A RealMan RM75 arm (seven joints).
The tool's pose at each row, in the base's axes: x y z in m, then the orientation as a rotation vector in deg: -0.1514, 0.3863, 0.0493, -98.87, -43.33, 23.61; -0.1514, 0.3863, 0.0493, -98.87, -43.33, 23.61; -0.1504, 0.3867, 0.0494, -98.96, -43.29, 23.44; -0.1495, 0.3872, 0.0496, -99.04, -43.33, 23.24; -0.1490, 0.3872, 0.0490, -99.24, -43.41, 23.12; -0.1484, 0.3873, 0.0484, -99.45, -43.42, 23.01; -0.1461, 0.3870, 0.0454, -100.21, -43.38, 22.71; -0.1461, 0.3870, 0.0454, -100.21, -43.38, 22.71; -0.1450, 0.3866, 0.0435, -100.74, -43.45, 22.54; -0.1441, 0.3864, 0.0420, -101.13, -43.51, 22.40; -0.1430, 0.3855, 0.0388, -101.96, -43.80, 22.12; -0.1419, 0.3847, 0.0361, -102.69, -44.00, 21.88; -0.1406, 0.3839, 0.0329, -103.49, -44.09, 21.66; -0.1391, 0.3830, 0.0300, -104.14, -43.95, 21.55
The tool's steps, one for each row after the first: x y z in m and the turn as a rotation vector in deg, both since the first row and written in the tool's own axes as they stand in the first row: 0.0000, 0.0000, 0.0000, 0.00, 0.00, 0.00; 0.0010, 0.0001, -0.0004, -0.10, 0.13, -0.03; 0.0020, 0.0001, -0.0006, -0.22, 0.24, -0.12; 0.0023, 0.0008, -0.0008, -0.45, 0.27, -0.16; 0.0028, 0.0015, -0.0009, -0.66, 0.33, -0.14; 0.0039, 0.0051, -0.0017, -1.38, 0.53, 0.01; 0.0039, 0.0051, -0.0017, -1.38, 0.53, 0.01; 0.0042, 0.0072, -0.0021, -1.91, 0.58, 0.08; 0.0046, 0.0089, -0.0024, -2.30, 0.63, 0.12; 0.0045, 0.0124, -0.0028, -3.19, 0.62, 0.13; 0.0044, 0.0154, -0.0033, -3.96, 0.64, 0.16; 0.0045, 0.0189, -0.0038, -4.75, 0.70, 0.30; 0.0047, 0.0222, -0.0045, -5.30, 0.82, 0.57
